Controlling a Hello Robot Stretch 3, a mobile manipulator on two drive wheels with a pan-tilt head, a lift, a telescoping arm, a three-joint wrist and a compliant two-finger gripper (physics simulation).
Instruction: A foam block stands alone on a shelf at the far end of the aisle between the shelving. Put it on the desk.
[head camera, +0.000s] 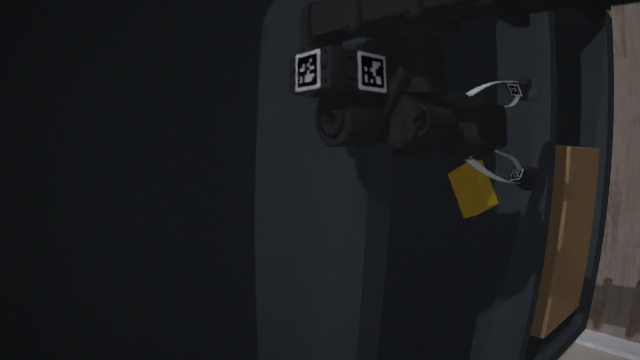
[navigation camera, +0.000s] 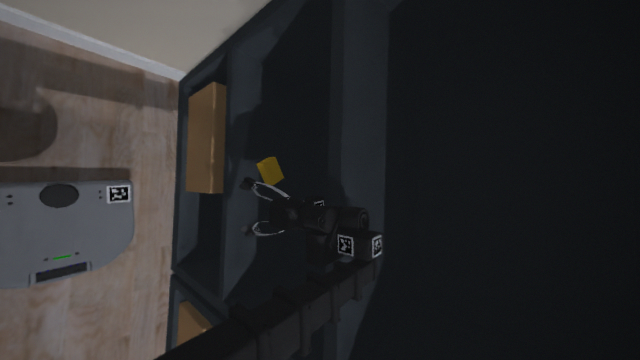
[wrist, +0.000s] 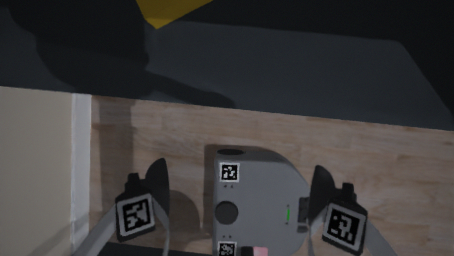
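Seen in the pictures: gripper, between the fingertips: (head camera: 533, 133) (navigation camera: 243, 206); robot's base, origin of its link: (navigation camera: 60, 194).
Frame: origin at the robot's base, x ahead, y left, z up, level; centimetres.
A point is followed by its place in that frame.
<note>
The yellow foam block (head camera: 472, 192) {x 7.7, y -49.0, z 57.9 cm} (navigation camera: 270, 171) {x 7.1, y -48.5, z 57.9 cm} (wrist: 170, 9) stands on the dark shelf (head camera: 430, 270) {x 25.4, y -61.7, z 53.4 cm} (navigation camera: 300, 125) {x 27.6, y -68.4, z 53.4 cm} (wrist: 300, 75), near its front edge. In the wrist view it is cut off by the top edge. My gripper (head camera: 526, 132) {x -2.2, y -29.9, z 71.6 cm} (navigation camera: 247, 206) {x -2.2, y -29.9, z 71.6 cm} (wrist: 238, 181) {x -2.2, y -29.9, z 71.6 cm} is open, with nothing between its fingers. It points out toward the aisle, and the block is beside it, outside one finger. In the head view that finger overlaps a corner of the block; I cannot tell whether they touch. The desk does not show in these views.
A brown box (head camera: 570, 240) {x 20.4, y -37.9, z 27.9 cm} (navigation camera: 206, 140) {x 20.4, y -37.9, z 29.8 cm} lies in the lower shelf bay. Part of another box (navigation camera: 190, 325) {x -56.3, y -32.8, z 22.5 cm} shows in the neighbouring bay. My base (navigation camera: 75, 225) {x -9.5, y -2.8, z 16.0 cm} (wrist: 260, 190) stands on the wooden floor (head camera: 620, 150) {x -0.8, y -31.8, z 0.1 cm} in the aisle. A pale wall (navigation camera: 150, 25) {x 55.0, y -20.5, z 34.2 cm} (wrist: 35, 150) closes the end.
</note>
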